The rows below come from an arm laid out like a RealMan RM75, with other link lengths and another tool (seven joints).
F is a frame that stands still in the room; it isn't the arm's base.
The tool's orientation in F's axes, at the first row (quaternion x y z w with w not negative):
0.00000, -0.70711, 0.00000, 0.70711
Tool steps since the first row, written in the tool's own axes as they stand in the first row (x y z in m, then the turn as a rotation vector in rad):
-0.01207, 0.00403, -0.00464, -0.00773, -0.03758, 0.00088
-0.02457, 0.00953, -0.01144, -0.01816, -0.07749, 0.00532
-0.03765, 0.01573, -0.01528, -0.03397, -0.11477, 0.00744
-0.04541, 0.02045, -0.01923, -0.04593, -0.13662, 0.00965
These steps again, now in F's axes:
0.00464, 0.00403, -0.01207, -0.00088, -0.03758, -0.00773
0.01144, 0.00953, -0.02457, -0.00532, -0.07749, -0.01816
0.01528, 0.01573, -0.03765, -0.00744, -0.11477, -0.03397
0.01923, 0.02045, -0.04541, -0.00965, -0.13662, -0.04593

